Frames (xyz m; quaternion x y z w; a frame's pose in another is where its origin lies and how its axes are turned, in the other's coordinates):
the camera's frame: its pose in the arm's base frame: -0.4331 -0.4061 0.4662 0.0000 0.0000 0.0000 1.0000
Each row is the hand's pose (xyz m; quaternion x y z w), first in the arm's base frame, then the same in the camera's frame.
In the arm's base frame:
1: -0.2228 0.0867 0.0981 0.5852 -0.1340 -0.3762 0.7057
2: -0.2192 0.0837 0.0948 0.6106 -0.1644 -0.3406 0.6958
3: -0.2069 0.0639 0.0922 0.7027 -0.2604 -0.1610 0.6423
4: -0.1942 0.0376 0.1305 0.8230 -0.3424 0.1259 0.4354
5: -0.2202 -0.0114 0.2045 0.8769 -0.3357 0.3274 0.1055
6: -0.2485 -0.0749 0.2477 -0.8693 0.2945 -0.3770 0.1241
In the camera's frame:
1: 0.2103 0.4928 -0.3681 0.5852 -0.1340 -0.3762 0.7057
2: 0.2139 0.4898 -0.3714 0.6106 -0.1644 -0.3406 0.6958
3: 0.2262 0.4700 -0.3740 0.7027 -0.2604 -0.1610 0.6423
4: 0.2389 0.4437 -0.3357 0.8230 -0.3424 0.1259 0.4354
5: 0.2129 0.3947 -0.2617 0.8769 -0.3357 0.3274 0.1055
6: 0.1846 0.3312 -0.2185 -0.8693 0.2945 -0.3770 0.1241

